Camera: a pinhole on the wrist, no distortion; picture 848 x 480 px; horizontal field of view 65.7 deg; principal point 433.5 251.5 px. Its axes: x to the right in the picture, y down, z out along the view. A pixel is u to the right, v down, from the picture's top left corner.
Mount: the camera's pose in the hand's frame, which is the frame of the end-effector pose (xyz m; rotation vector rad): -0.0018 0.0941 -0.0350 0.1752 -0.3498 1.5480
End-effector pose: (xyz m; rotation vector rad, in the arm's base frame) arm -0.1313 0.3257 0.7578 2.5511 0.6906 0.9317
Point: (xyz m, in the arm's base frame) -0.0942 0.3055 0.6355
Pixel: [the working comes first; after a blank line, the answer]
In the camera's frame: -0.0647 0.0268 0.1875

207 345
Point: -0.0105 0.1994 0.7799
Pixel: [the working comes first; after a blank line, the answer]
In the camera's frame: 0.0947 -0.0358 0.0885

outside the picture
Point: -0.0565 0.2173 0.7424
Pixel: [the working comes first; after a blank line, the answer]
In the camera's frame: 0.0488 0.0034 0.1026

746 273
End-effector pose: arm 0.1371 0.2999 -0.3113 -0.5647 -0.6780 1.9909
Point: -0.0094 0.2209 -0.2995
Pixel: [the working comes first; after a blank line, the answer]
In the camera's frame: 0.0720 -0.0153 0.1374

777 178
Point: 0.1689 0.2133 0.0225
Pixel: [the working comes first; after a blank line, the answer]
In the camera's frame: -0.1869 0.0895 0.3773

108 407
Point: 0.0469 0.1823 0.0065
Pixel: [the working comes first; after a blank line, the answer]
In the camera's frame: -0.0696 0.0529 0.4088

322 336
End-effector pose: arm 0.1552 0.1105 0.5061 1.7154 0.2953 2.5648
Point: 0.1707 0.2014 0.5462
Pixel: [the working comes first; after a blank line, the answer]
In the camera's frame: -0.1408 -0.0571 0.1239

outside the picture
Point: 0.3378 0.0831 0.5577
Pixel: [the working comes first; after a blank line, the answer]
In the camera's frame: 0.0295 0.0008 0.2224

521 254
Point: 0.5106 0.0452 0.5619
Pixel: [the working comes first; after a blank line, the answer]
In the camera's frame: 0.1288 0.0531 0.3592

669 349
